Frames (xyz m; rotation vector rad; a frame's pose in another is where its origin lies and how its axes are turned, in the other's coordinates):
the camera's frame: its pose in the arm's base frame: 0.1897 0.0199 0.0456 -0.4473 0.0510 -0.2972
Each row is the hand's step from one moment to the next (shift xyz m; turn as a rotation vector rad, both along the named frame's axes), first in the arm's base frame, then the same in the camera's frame.
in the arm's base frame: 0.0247 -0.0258 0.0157 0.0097 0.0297 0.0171
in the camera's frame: 0.0314 -0.0223 0.0062 0.0008 0.0207 0.0289
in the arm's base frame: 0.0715 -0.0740 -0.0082 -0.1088 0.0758 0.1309
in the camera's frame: 0.0900 -0.0406 -0.0302 -0.1241 -0.0212 0.1373
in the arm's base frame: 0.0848 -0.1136 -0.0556 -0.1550 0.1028 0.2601
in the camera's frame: 0.1135 -0.0505 -0.0880 -0.1741 -0.0665 0.2598
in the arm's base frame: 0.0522 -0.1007 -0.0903 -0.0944 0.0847 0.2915
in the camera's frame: 0.0780 -0.0332 -0.1176 -0.1104 -0.0792 0.2874
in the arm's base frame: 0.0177 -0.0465 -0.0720 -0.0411 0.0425 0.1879
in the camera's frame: 0.0294 -0.0039 -0.0823 -0.0487 -0.0561 0.1824
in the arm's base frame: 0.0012 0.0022 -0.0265 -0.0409 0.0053 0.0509
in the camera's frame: 0.0001 0.0137 -0.0228 -0.0398 -0.0286 0.0434
